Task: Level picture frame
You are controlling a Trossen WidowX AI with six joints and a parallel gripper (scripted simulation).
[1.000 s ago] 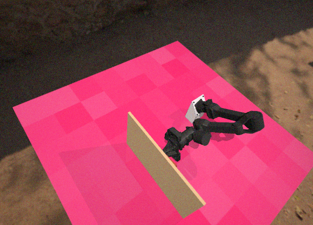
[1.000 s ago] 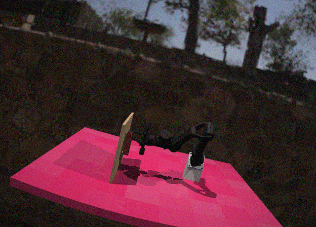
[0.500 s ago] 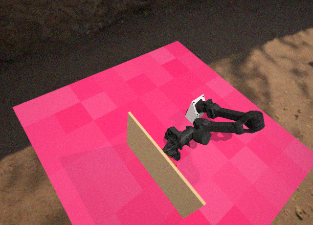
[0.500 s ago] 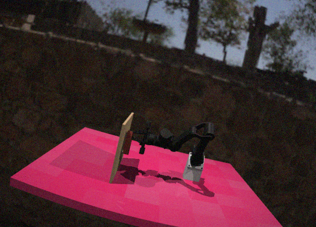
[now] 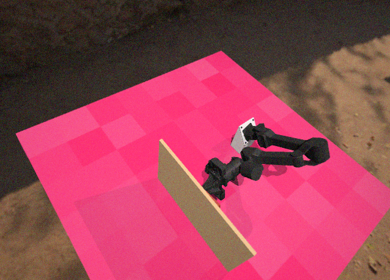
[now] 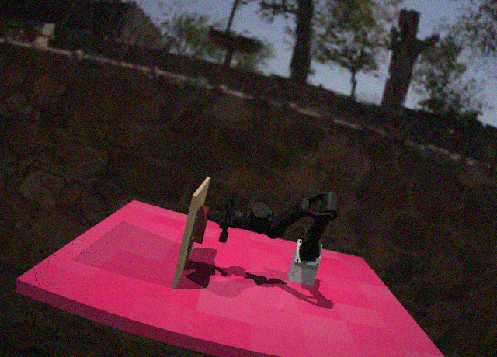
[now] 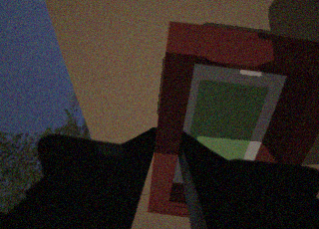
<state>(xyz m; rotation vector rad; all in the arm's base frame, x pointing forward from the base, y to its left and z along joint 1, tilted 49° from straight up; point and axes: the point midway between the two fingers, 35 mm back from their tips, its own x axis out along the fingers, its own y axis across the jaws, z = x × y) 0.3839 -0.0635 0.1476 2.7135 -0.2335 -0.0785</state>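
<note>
The picture frame lies 10 mm ahead of my gripper tip, 10 mm to the left of it and 50 mm below it. From my gripper tip the other things lie so: tan wall panel (20 mm ahead, 10 mm to the left, 60 mm below).
</note>
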